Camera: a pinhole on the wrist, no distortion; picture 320 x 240 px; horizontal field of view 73.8 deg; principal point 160.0 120.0 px. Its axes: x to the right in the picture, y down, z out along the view. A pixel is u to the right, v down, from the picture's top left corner.
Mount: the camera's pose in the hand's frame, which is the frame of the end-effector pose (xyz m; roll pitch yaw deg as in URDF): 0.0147 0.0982 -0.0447 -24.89 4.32 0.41
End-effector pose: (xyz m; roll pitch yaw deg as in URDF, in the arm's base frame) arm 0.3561 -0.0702 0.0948 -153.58 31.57 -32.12
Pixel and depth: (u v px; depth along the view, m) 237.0 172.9 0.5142
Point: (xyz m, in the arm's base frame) 0.1736 -0.2270 -0.4579
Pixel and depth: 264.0 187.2 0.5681
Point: 0.1901 -0.3008 -0.5485
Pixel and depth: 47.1 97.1 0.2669
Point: 0.1194 -0.0005 -0.0858
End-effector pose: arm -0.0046 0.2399 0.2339 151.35 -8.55 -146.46
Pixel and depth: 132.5 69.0 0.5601
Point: -0.2776 0.5835 -0.1223
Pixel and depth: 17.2 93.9 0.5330
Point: -0.0487 0.7683 -0.1143
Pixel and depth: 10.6 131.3 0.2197
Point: -0.0468 0.5152 0.1708
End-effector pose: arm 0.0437 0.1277 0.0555 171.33 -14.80 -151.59
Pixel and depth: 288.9 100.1 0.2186
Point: -0.2137 0.2086 -0.0230
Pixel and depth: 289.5 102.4 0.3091
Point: -0.3043 0.2114 -0.0786
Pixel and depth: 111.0 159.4 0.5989
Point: -0.2135 0.5733 -0.3419
